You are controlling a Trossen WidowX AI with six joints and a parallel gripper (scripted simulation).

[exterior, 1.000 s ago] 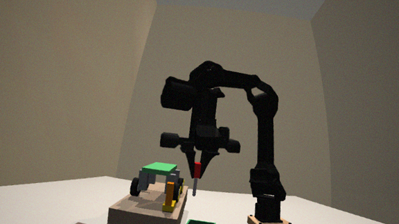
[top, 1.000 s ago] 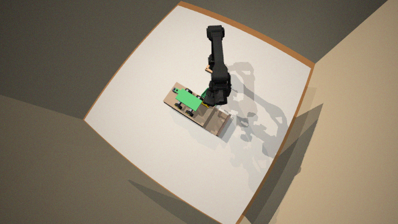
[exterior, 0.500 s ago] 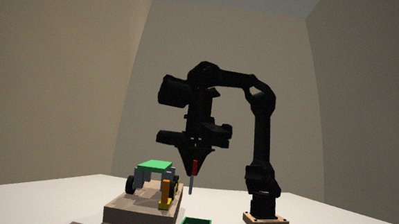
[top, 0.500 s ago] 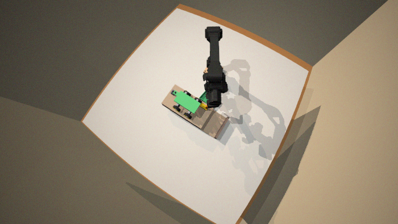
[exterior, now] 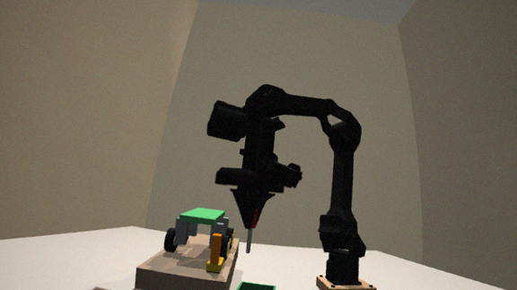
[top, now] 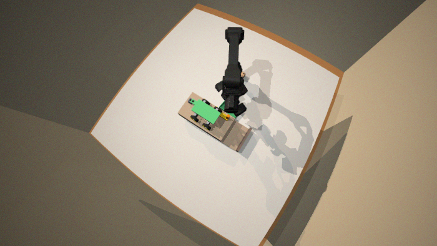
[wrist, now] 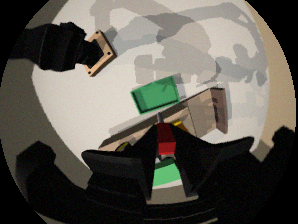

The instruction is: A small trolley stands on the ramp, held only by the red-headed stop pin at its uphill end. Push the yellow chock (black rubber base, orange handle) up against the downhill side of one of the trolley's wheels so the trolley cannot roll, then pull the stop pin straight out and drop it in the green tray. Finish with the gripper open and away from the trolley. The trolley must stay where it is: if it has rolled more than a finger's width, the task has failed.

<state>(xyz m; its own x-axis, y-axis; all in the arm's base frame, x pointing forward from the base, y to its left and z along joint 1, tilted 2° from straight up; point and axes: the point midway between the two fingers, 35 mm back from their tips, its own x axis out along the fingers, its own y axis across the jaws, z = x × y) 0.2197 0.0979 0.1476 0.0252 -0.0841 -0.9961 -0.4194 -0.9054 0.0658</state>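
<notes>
Now: gripper tip 2 cm past the green tray and 14 cm above it. Also, from my gripper tip: yellow chock 6 cm ahead, 6 cm below; trolley 10 cm ahead, 8 cm to the right, 3 cm below; red-headed stop pin right at my gripper tip.
</notes>
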